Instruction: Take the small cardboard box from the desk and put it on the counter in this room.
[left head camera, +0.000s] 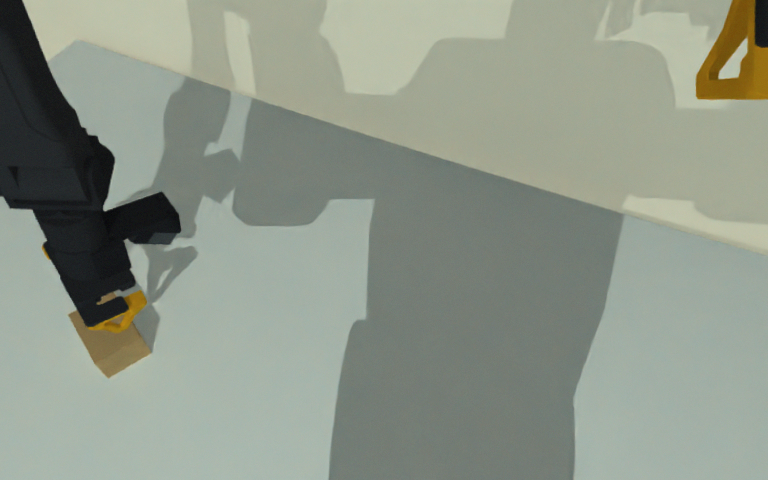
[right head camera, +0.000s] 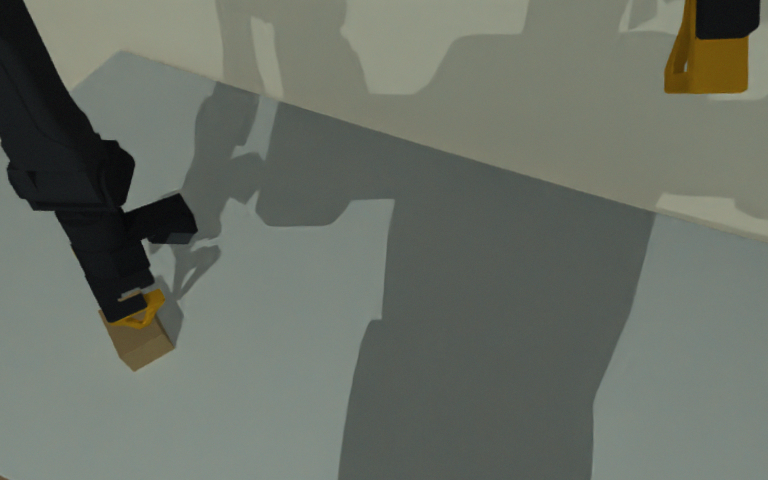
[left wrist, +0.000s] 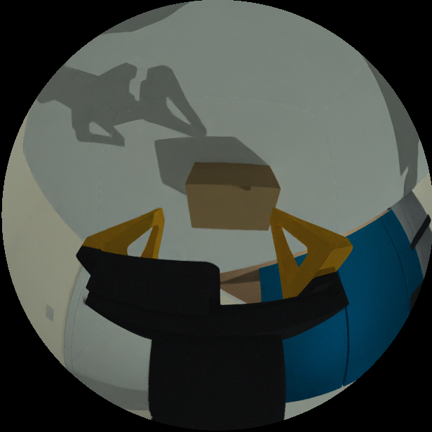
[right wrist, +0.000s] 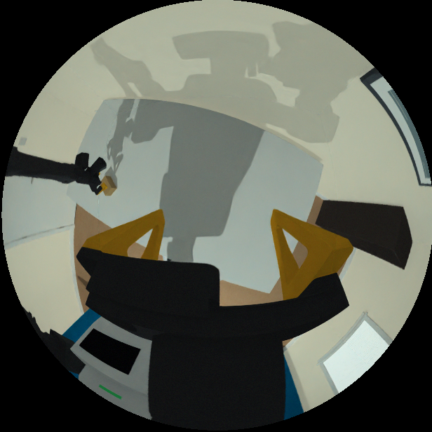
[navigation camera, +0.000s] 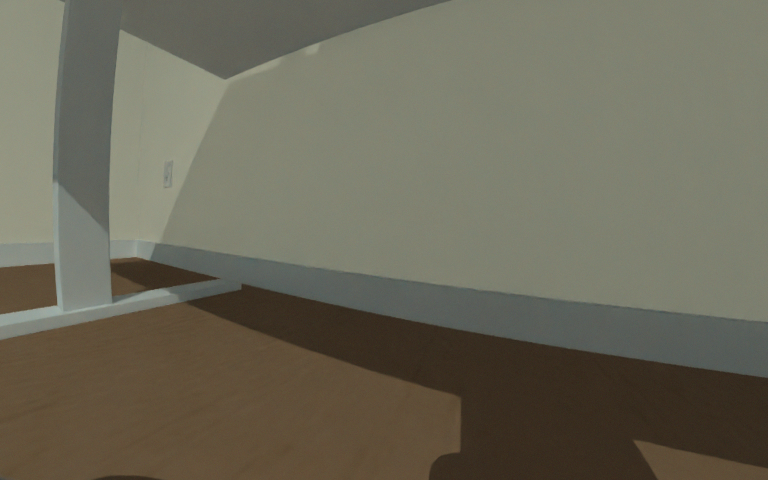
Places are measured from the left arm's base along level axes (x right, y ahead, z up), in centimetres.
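Pixels of known places: left gripper, between the fingertips: (left head camera: 106, 303) (right head camera: 131, 300); right gripper, between the fingertips: (right head camera: 767, 78).
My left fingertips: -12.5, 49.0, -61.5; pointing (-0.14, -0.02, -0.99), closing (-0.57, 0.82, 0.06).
Note:
Behind a point stands the place of what it marks, as x, y, z.
The small brown cardboard box (left head camera: 120, 350) {-10.3, 43.4, -64.3} (right head camera: 141, 346) {-10.6, 43.2, -64.2} (left wrist: 232, 207) (right wrist: 110, 186) rests on the pale desk (left head camera: 254, 350) {6.2, 44.8, -69.0} (right head camera: 266, 350) {5.6, 44.5, -69.0} (left wrist: 280, 75) (right wrist: 142, 185), at the left in both head views. My left gripper (left head camera: 113, 323) (right head camera: 135, 321) (left wrist: 216, 213) is open and empty, low over the box's upper end in the head views. In the left wrist view the box lies beyond the fingertips, off-centre to the right, its right edge lining up with the right-hand finger. My right gripper (left head camera: 733, 90) (right head camera: 706, 84) (right wrist: 217, 215) is open and empty, high up and away from the box. No counter can be made out.
A cream wall (left head camera: 396, 118) {29.6, 91.6, -66.2} (navigation camera: 453, 158) {36.4, 88.6, -104.7} runs along the desk's far edge. A desk leg (navigation camera: 84, 169) {-36.8, 75.8, -110.8} with a floor bar (navigation camera: 152, 297) stands at the left in the navigation view. A dark block-like piece (right wrist: 367, 227) is beyond the desk's right side in the right wrist view.

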